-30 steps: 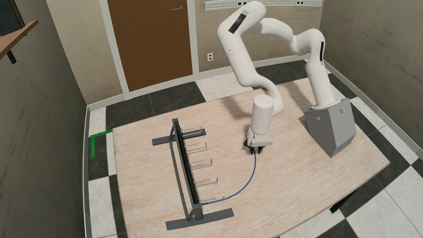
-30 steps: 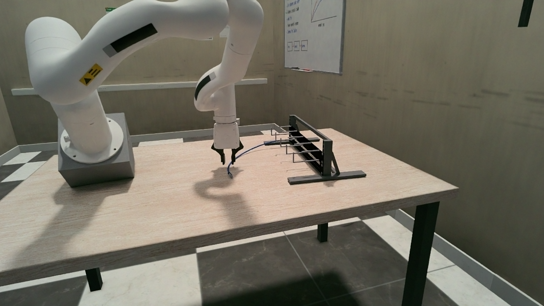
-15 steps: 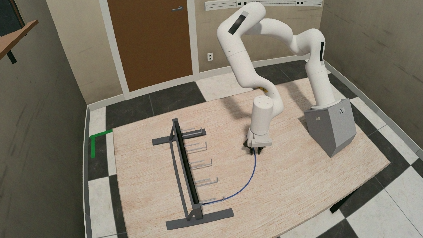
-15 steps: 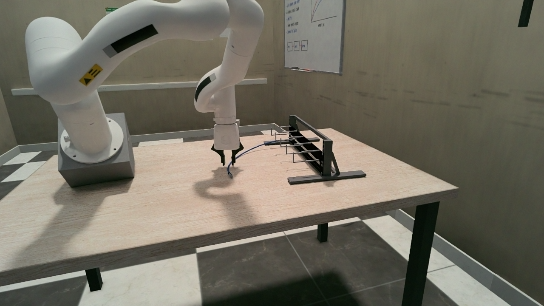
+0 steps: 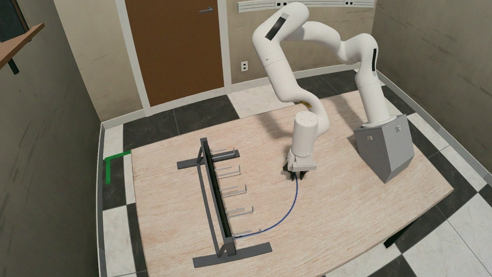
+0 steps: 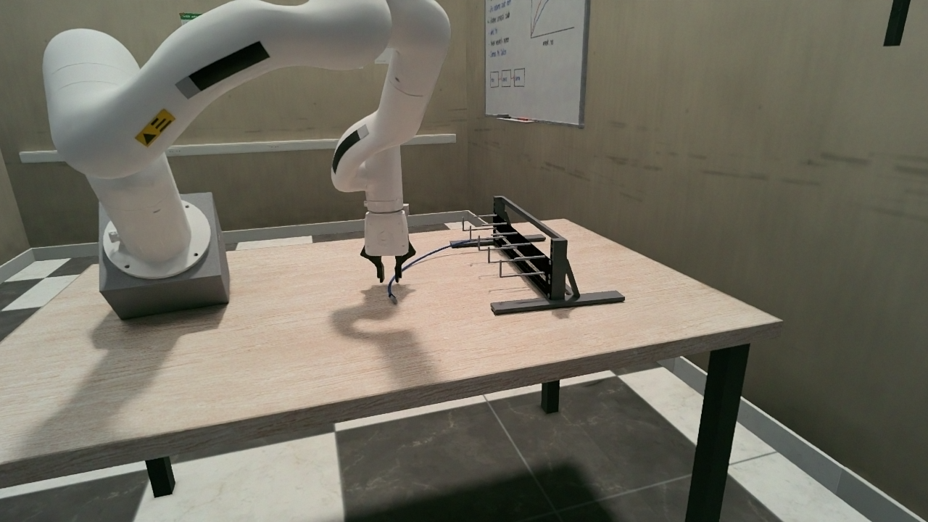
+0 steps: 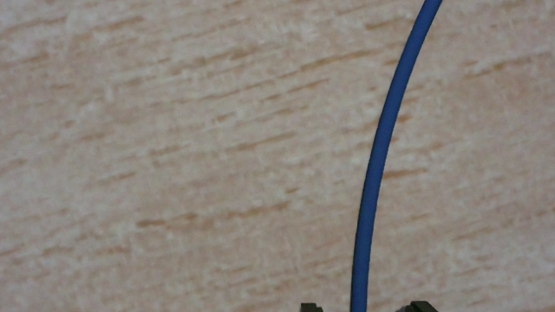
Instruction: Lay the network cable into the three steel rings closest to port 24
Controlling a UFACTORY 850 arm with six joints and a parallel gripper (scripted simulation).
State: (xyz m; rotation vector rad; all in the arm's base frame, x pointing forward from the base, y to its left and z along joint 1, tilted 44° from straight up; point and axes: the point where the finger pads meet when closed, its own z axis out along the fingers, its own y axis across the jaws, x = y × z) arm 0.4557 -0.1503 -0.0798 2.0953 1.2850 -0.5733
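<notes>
Right now the plug is 10 cm to the right of my hand, 3 cm behind it and 2 cm below it. The rest, counted from my hand: dark patch panel (34 cm ahead, 5 cm to the right, 4 cm above).
</notes>
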